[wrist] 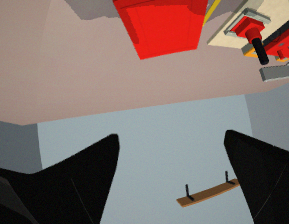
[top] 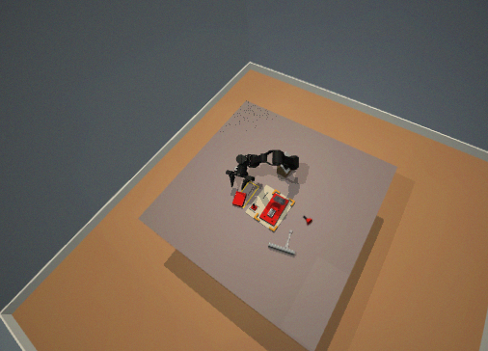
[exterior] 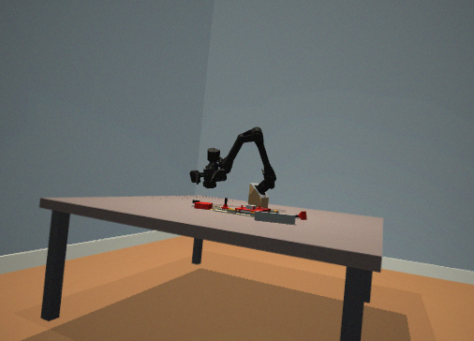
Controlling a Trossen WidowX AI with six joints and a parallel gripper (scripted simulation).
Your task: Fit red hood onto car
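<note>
The red hood is 100 mm below my gripper tip, 20 mm to the left of it and 10 mm ahead of it. Round my gripper tip: pale jig plate: 230 mm to the left, 110 mm below, 70 mm behind.
</note>
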